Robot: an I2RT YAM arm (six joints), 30 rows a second.
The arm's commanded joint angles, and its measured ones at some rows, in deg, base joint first. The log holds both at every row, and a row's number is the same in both.
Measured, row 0:
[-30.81 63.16 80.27 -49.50 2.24 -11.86]
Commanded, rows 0 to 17:
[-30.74 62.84 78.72 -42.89 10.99 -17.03]
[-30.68 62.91 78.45 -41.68 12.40 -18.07]
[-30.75 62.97 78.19 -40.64 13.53 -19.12]
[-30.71 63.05 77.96 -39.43 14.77 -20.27]
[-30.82 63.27 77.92 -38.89 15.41 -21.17]
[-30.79 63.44 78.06 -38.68 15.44 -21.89]
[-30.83 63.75 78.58 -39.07 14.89 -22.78]
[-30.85 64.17 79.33 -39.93 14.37 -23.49]
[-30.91 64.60 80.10 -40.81 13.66 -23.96]
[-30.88 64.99 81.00 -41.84 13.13 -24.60]
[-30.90 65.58 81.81 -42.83 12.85 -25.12]
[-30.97 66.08 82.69 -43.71 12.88 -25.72]
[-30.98 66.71 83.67 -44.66 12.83 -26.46]
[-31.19 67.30 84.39 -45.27 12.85 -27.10]
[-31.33 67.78 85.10 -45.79 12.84 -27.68]
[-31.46 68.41 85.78 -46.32 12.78 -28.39]
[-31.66 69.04 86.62 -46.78 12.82 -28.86]
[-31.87 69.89 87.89 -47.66 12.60 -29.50]
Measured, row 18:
[-31.35 68.71 84.58 -44.82 12.38 -26.30]
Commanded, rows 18 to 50:
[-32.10 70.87 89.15 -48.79 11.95 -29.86]
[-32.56 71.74 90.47 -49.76 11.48 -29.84]
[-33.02 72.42 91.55 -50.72 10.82 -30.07]
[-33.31 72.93 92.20 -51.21 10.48 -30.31]
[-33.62 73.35 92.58 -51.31 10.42 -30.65]
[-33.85 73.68 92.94 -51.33 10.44 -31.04]
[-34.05 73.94 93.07 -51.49 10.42 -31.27]
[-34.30 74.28 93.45 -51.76 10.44 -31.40]
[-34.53 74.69 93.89 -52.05 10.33 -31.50]
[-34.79 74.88 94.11 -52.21 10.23 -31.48]
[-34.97 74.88 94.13 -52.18 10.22 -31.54]
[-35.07 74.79 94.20 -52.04 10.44 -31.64]
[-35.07 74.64 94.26 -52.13 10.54 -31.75]
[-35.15 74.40 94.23 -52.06 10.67 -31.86]
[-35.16 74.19 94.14 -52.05 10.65 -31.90]
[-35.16 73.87 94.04 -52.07 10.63 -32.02]
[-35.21 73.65 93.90 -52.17 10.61 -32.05]
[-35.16 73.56 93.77 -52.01 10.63 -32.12]
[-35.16 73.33 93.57 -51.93 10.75 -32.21]
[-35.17 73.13 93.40 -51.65 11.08 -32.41]
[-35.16 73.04 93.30 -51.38 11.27 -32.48]
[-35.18 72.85 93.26 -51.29 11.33 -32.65]
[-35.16 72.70 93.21 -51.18 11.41 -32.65]
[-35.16 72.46 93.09 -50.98 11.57 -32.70]
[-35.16 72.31 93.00 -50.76 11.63 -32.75]
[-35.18 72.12 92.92 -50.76 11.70 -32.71]
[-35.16 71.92 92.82 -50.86 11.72 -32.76]
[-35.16 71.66 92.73 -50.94 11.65 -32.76]
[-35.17 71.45 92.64 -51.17 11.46 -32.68]
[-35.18 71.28 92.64 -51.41 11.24 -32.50]
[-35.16 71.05 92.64 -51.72 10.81 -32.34]
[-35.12 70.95 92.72 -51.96 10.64 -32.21]
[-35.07 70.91 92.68 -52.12 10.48 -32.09]
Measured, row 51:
[-34.48 72.77 92.09 -51.44 10.00 -32.12]
